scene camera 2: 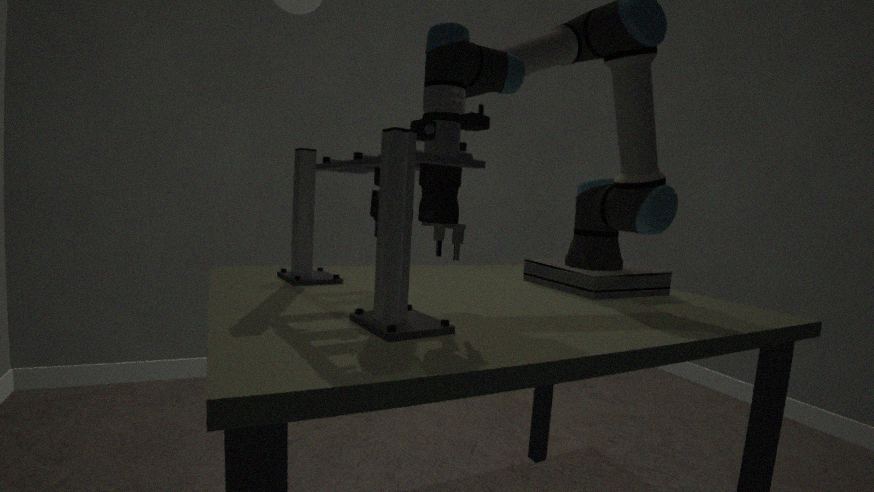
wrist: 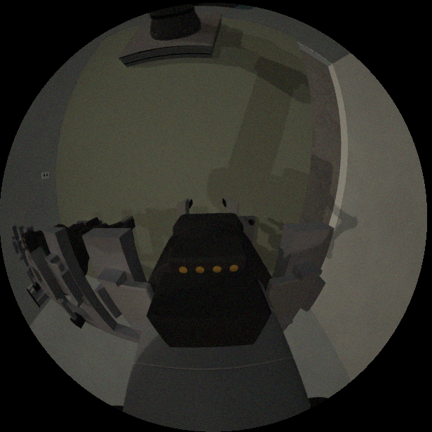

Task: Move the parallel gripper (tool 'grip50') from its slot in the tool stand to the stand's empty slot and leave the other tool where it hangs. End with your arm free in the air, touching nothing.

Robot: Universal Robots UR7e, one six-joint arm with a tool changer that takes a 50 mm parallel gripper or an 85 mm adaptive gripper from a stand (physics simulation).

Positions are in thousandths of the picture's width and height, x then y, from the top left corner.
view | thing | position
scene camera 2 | parallel gripper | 502,422
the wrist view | parallel gripper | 466,561
